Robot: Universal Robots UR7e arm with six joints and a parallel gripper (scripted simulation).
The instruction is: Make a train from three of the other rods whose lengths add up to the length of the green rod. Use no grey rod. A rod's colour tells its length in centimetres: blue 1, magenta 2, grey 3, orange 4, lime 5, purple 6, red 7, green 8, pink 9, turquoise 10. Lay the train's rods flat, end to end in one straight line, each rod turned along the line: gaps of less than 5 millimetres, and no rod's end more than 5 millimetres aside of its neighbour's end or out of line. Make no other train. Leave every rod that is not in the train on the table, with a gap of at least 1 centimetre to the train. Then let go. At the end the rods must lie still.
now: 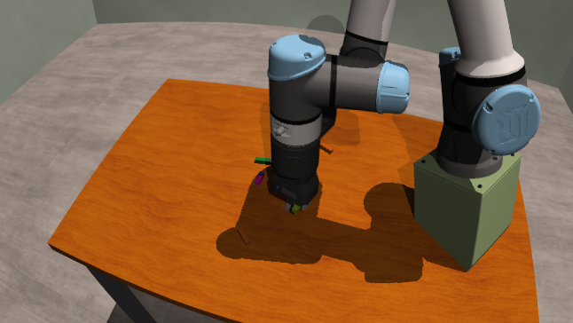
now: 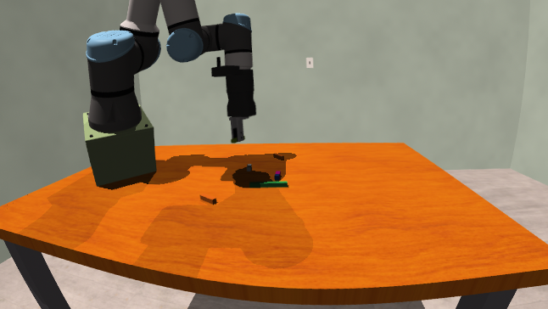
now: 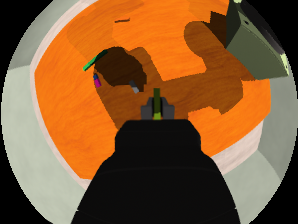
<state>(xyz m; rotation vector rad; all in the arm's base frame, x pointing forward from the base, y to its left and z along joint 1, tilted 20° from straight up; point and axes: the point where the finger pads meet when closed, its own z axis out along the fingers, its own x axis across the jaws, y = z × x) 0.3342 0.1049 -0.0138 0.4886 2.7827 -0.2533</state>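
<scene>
The magenta rod is 120 mm ahead of my hand, 90 mm to the right of it and 80 mm below it. The rest, counted from my hand: lime rod (10 mm below); then blue rod (110 mm to the right, 110 mm ahead, 80 mm below); then grey rod (80 mm below, 40 mm to the right, 40 mm ahead).
</scene>
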